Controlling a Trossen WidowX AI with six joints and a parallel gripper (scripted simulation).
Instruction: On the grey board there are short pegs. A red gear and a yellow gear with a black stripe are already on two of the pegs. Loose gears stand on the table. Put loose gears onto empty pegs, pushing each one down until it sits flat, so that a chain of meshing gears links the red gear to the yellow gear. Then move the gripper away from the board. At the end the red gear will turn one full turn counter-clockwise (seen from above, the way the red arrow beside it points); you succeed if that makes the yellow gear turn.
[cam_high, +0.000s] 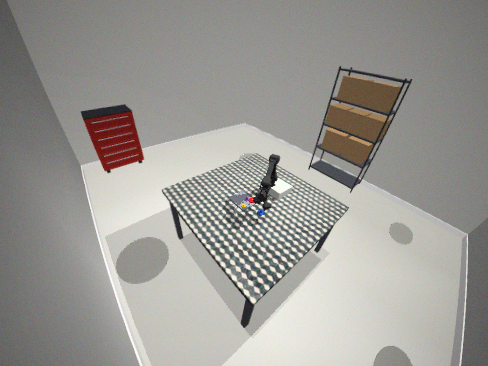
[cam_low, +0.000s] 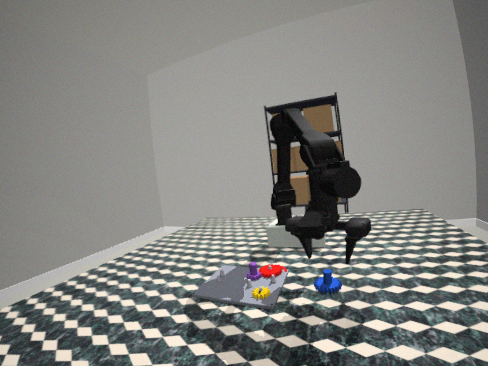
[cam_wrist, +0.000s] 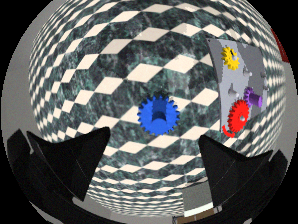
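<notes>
Now: gripper tip 10 mm past the blue gear and 50 mm above it. Also, from my gripper tip: yellow gear 60 mm ahead, 150 mm to the right, 50 mm below; red gear 40 mm behind, 160 mm to the right, 50 mm below; small purple gear 10 mm behind, 190 mm to the right, 50 mm below.
</notes>
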